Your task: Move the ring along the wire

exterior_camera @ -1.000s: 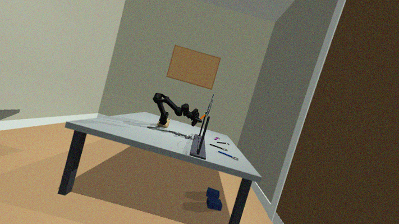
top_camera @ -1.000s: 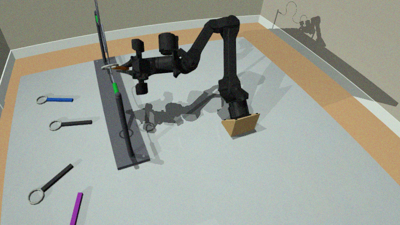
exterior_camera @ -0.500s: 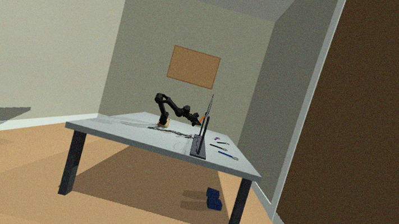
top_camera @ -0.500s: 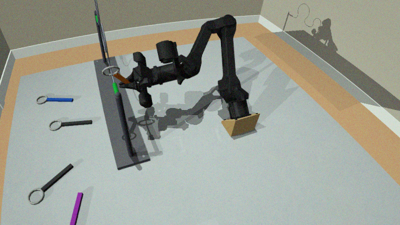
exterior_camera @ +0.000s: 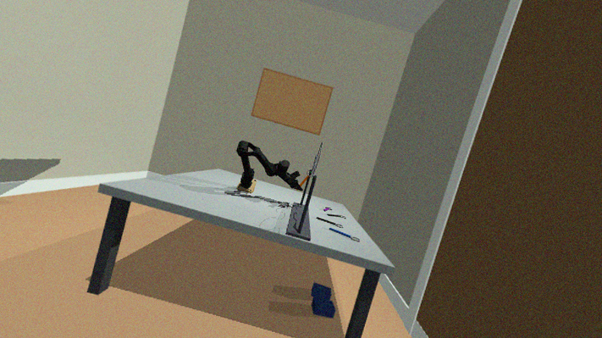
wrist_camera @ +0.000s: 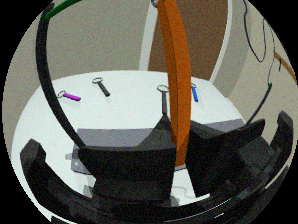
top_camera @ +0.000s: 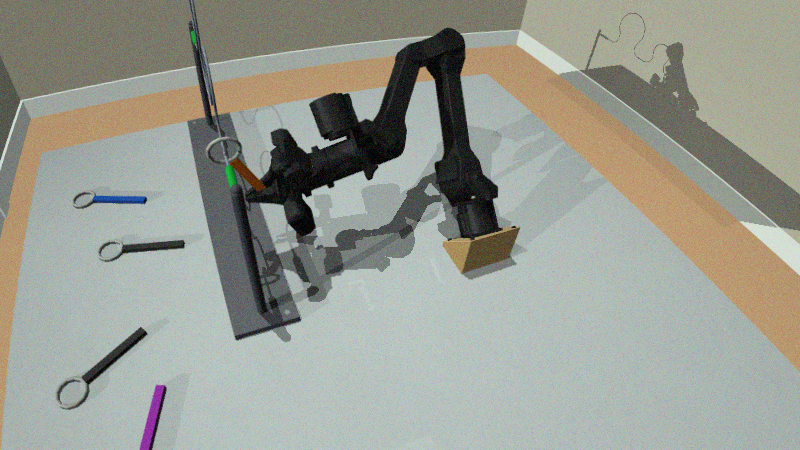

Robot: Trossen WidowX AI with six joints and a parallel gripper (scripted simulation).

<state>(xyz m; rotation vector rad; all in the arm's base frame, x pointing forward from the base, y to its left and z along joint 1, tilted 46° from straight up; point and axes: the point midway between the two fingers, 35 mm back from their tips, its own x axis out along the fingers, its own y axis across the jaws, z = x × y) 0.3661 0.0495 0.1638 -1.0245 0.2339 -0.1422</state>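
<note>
Right now the ring with orange handle is 8 cm above my gripper tip and 2 cm to the left of it. From my gripper tip the other things lie so: blue-handled ring 32 cm ahead, 22 cm to the right, 13 cm below.
</note>
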